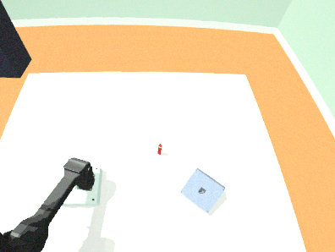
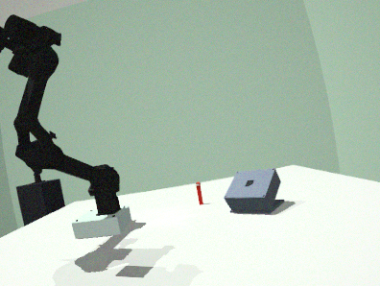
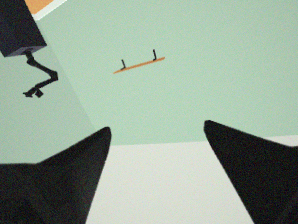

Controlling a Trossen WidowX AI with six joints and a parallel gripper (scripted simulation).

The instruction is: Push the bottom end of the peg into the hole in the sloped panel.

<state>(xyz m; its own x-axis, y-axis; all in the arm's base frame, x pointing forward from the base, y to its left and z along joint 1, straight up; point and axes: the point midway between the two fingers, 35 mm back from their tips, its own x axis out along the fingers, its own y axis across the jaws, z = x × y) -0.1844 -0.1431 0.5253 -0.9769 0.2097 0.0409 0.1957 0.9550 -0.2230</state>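
My gripper tip is 520 mm above the red peg, 500 mm short of it and 300 mm to the right of it. From my gripper tip the other things lie so: sloped panel 670 mm ahead, 520 mm below, 130 mm to the left.
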